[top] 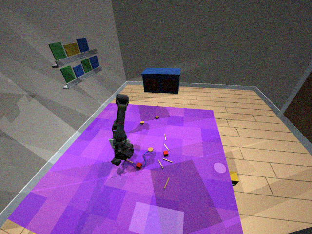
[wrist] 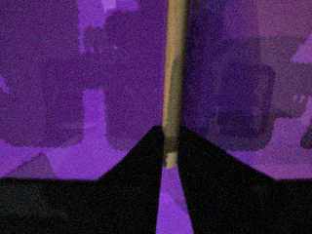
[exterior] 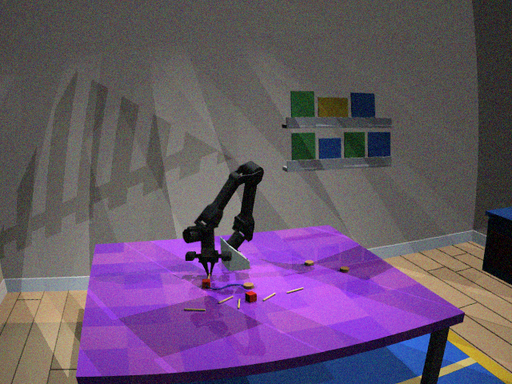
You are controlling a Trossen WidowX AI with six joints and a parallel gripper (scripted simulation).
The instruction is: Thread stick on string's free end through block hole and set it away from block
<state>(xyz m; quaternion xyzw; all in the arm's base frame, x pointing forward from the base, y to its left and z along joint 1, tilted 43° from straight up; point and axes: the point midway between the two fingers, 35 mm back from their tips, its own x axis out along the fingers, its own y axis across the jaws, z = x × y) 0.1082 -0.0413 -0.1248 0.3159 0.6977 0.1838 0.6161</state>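
My gripper tip is now 40 mm short of the thin wooden stick, 10 mm to the left of it and 10 mm below it. The rest, counted from my gripper tip: red block (120 mm ahead, 30 mm to the right, 20 mm above); then round wooden button (160 mm ahead, 130 mm to the left, 10 mm above).
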